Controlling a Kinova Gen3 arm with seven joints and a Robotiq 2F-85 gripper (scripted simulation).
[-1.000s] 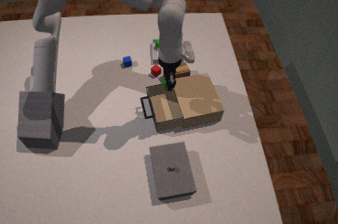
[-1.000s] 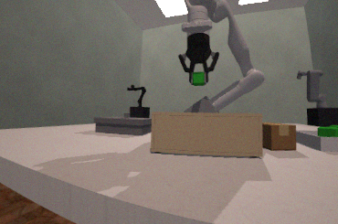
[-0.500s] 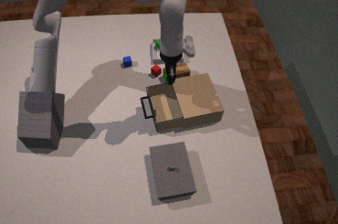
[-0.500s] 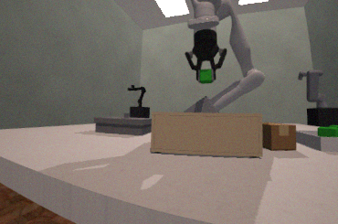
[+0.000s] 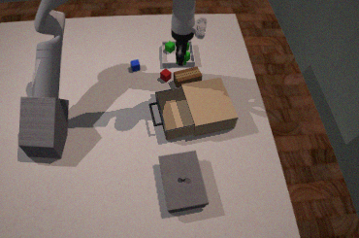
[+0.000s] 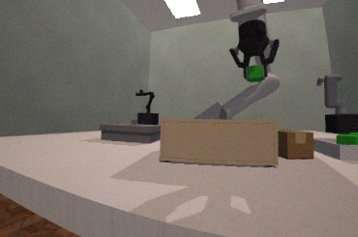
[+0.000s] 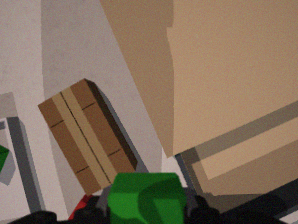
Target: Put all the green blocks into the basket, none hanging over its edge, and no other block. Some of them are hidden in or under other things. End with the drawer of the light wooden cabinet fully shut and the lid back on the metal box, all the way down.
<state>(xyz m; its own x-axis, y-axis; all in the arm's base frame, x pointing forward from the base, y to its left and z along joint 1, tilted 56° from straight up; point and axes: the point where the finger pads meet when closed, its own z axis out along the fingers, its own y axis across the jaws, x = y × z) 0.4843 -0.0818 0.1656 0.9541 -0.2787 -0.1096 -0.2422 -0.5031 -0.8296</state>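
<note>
Now: hand 1 cm short of the basket, 22 cm to the right of it and 19 cm above it. From my hand the other things lie so: cardboard box: 4 cm ahead, 6 cm to the left, 17 cm below; then light wooden cabinet: 4 cm ahead, 11 cm to the right, 17 cm below; then red block: 5 cm behind, 9 cm to the left, 19 cm below.
</note>
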